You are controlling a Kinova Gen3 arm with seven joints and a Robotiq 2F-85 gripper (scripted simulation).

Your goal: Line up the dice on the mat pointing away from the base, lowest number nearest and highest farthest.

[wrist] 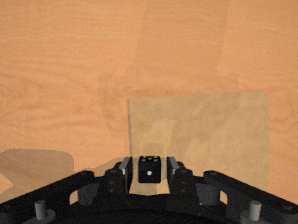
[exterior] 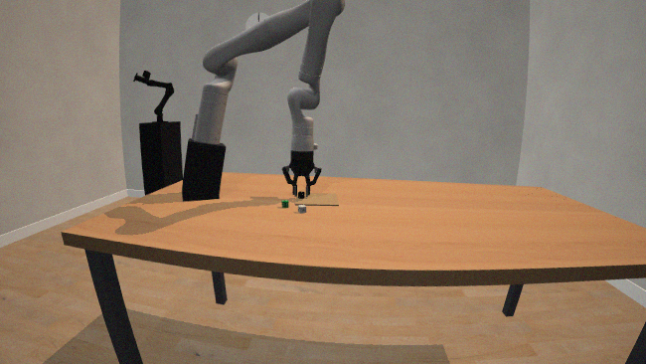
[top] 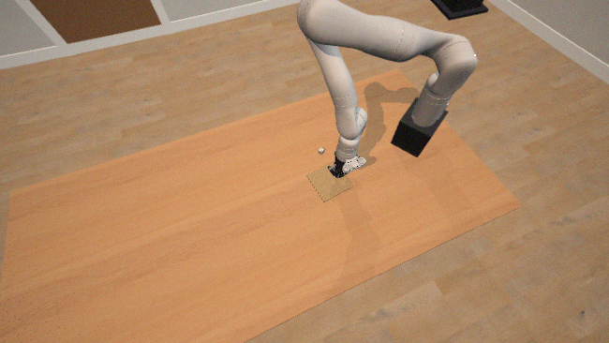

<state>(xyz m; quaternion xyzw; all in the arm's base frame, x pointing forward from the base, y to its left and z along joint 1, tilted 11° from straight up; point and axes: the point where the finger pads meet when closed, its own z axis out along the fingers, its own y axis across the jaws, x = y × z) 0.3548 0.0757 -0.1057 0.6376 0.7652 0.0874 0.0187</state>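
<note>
Right now the black die is 10 mm below my hand. Also, from my hand: white die 40 mm ahead, 140 mm to the right, 20 mm below; then tan mat 50 mm ahead, 10 mm to the left, 30 mm below; then green die 20 mm behind, 100 mm to the right, 20 mm below.
</note>
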